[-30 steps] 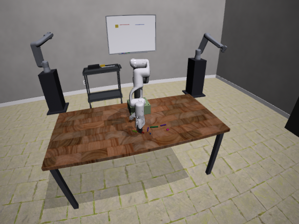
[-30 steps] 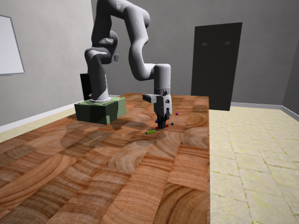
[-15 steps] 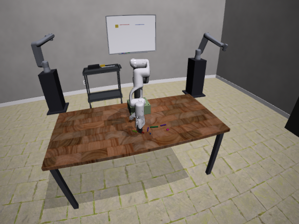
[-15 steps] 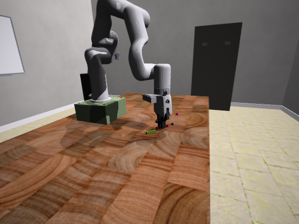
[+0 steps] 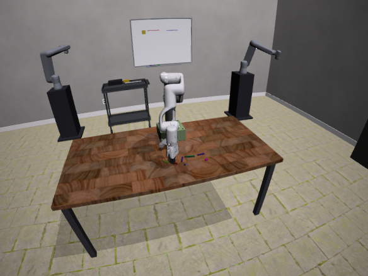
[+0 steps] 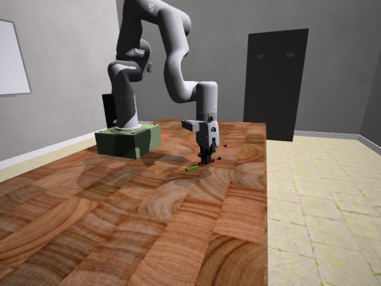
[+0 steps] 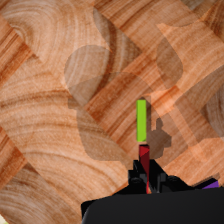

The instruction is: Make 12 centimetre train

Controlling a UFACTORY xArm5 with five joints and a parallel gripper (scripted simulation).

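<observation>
Right now the red rod is 2 cm below my hand. Also, from my hand: green rod (15 cm to the left, 5 cm behind, 3 cm below); small blue rod (9 cm to the left, 4 cm ahead, 3 cm below); lime rod (5 cm to the right, 4 cm behind, 3 cm below).
</observation>
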